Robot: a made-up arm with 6 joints.
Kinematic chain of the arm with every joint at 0, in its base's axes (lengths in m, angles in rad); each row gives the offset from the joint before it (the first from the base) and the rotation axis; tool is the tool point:
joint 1: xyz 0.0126 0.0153 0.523 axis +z
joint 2: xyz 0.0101 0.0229 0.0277 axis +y
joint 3: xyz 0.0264 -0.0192 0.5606 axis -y
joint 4: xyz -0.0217 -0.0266 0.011 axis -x
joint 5: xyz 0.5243 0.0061 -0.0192 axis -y
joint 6: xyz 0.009 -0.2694 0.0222 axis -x
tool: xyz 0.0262 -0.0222 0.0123
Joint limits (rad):
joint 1: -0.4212..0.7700
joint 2: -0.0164..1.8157
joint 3: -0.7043..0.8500
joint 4: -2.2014..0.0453
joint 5: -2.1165..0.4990
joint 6: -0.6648..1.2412
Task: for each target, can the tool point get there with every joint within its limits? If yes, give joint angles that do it. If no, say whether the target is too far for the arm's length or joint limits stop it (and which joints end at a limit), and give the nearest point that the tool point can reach.
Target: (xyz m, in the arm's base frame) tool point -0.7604 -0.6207 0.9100
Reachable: no: joint limits stop it (at a limit: joint 1, joint 2, joint 3, joint 5, joint 6) | nearest point 0.2005 -0.3784 0.6956 | short by 1.014 m
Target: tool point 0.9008 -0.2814 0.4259
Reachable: yes | joints -0.2885 0.9998 0.7251 -1.6268 0.1044 0.2884
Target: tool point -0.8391 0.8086 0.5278
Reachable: no: joint limits stop it (at a limit: joint 1, joint 2, joint 3, joint 4, joint 5) | nearest point -0.1066 0.1766 0.2415 | short by 1.009 m
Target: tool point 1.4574 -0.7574 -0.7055
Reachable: no: too far | nearest point 0.8295 -0.4216 -0.0625 | short by 0.959 m
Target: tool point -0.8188 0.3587 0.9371
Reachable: no: joint limits stop it (at a limit: joint 1, joint 2, joint 3, joint 4, joint 5, joint 6) | nearest point 0.0887 0.3601 0.6496 | short by 0.952 m
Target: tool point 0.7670 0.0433 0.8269
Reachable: yes | joints 0.3695 0.2876 0.1222 -0.5728 -0.9700 0.1660
